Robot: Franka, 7 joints.
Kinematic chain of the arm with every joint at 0, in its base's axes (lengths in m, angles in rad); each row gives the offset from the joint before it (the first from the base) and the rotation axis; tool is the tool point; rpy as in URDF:
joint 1: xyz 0 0 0.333 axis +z
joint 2: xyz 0 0 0 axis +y
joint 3: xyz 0 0 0.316 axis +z
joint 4: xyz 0.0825 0 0 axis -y
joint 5: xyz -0.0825 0 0.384 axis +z
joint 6: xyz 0 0 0 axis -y
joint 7: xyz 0.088 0 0 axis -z
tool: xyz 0 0 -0.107 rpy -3.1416 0 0
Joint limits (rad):
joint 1: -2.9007..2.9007
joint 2: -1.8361..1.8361
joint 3: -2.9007..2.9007
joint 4: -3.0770..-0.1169
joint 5: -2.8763..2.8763
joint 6: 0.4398..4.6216
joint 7: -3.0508..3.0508
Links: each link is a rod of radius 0.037 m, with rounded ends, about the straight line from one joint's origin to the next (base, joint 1, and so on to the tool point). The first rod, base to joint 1, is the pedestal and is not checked.
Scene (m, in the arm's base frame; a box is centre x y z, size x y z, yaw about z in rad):
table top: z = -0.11
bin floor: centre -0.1 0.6 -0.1 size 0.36 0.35 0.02 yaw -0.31
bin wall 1: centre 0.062 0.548 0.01 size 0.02 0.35 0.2 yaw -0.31
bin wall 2: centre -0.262 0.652 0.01 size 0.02 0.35 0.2 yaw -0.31
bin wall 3: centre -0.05 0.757 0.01 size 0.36 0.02 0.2 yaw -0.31
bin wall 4: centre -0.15 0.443 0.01 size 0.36 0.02 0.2 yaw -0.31
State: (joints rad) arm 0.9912 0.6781 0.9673 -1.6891 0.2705 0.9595 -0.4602
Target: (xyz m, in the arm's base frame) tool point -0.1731 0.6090 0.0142
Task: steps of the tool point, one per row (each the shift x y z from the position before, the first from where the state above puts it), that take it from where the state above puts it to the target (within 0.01 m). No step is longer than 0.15 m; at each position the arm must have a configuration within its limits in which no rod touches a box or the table.
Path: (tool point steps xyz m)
1: -0.0030 0.0652 -0.0881
2: -0.0037 0.0427 -0.1170
3: -0.0019 0.0099 -0.1367

